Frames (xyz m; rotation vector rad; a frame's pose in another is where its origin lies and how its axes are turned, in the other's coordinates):
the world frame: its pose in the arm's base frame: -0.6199 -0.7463 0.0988 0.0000 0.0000 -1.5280
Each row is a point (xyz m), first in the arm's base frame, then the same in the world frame.
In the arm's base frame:
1: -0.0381 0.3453 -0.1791
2: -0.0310 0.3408 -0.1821
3: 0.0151 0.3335 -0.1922
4: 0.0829 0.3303 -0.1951
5: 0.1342 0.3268 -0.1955
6: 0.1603 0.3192 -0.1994
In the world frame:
1: -1.0657 0.6280 -0.2779
2: -1.0609 0.6349 -0.2809
3: -1.0516 0.6806 -0.2910
4: -1.0455 0.7482 -0.2939
5: -1.0399 0.7993 -0.2943
6: -1.0311 0.8251 -0.2982

